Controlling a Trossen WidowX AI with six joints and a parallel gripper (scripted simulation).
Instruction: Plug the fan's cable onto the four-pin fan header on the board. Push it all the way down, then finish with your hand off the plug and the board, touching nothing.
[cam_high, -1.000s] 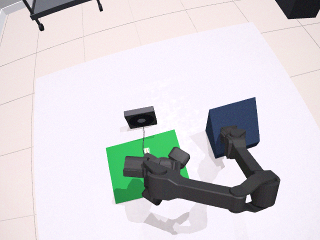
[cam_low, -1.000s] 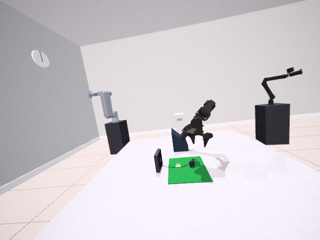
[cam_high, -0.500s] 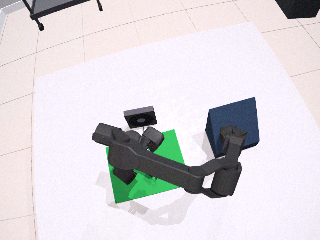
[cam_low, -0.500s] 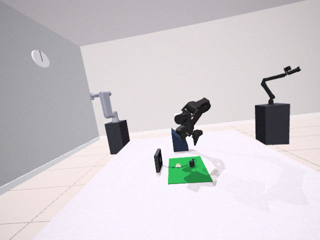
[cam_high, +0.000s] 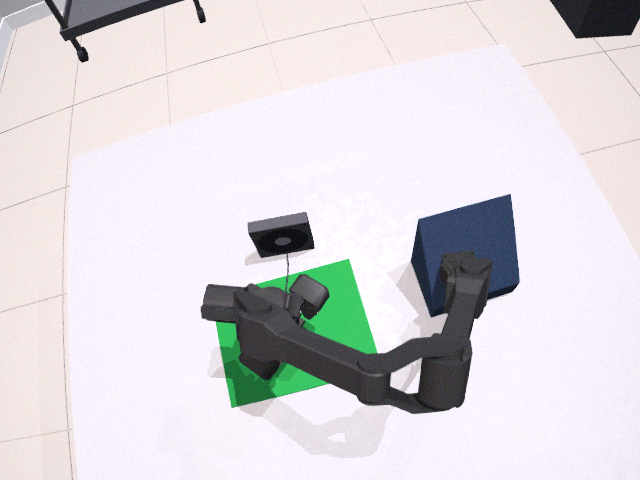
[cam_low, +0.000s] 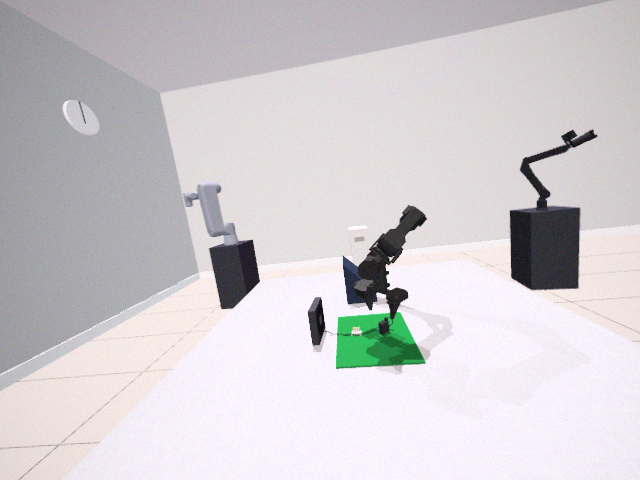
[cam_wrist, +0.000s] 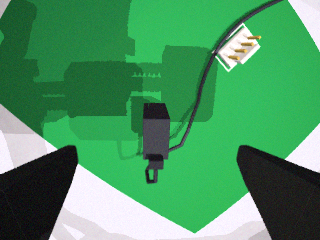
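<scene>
Now: gripper tip 50 mm above the dark plug. Round my gripper tip: white four-pin header 90 mm to the right, 70 mm below; then black fan 210 mm to the right, 10 mm below; then green board 10 mm ahead, 30 mm to the right, 90 mm below.
</scene>
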